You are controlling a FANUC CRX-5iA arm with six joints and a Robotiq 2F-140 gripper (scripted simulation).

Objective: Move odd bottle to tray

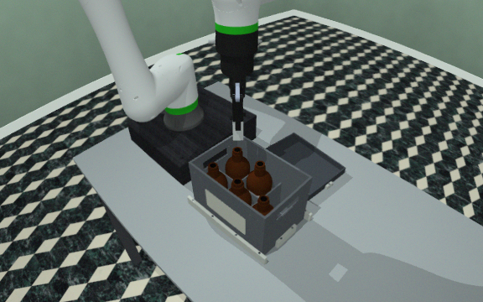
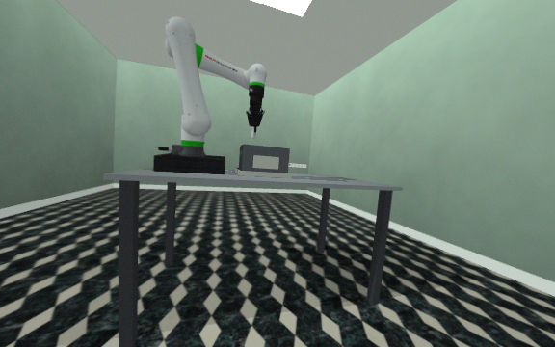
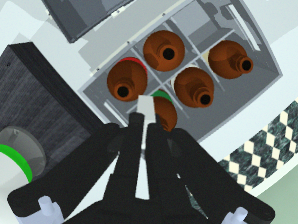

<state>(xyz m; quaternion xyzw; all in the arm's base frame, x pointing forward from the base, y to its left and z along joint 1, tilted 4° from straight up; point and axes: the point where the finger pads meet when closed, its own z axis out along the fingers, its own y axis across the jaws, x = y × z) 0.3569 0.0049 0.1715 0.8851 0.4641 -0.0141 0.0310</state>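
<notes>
Now: the brown bottle 17 cm below my hand, 7 cm ahead of it and 6 cm to the right of it. The rest, counted from my hand: glass bottle 17 cm below, 3 cm behind, 2 cm to the left; crate 18 cm below, 7 cm ahead, 1 cm to the right; dark grey tray 25 cm to the left, 25 cm below, 1 cm ahead.
</notes>
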